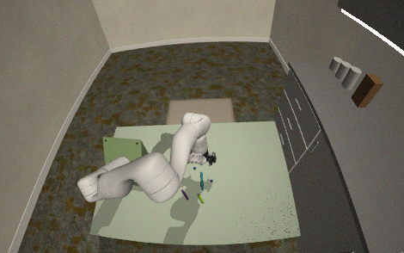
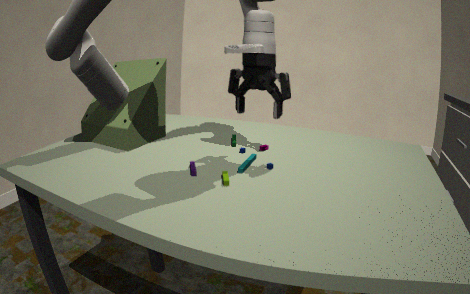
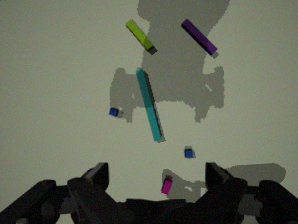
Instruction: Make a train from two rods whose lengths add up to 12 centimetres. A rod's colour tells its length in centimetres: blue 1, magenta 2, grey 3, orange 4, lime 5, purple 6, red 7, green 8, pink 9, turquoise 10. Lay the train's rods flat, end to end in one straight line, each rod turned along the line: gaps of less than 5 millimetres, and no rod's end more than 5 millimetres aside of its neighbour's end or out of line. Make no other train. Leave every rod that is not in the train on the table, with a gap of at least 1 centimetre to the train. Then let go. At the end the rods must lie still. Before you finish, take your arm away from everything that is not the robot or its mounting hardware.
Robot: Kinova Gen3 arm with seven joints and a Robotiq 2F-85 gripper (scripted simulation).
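My hand is 60 mm to the left of the turquoise rod and 100 mm above it. The rest, counted from my hand: magenta rod: 60 mm to the left, 100 mm below; green rod: 90 mm behind, 80 mm to the left, 100 mm below; lime rod: 160 mm to the right, 100 mm below.
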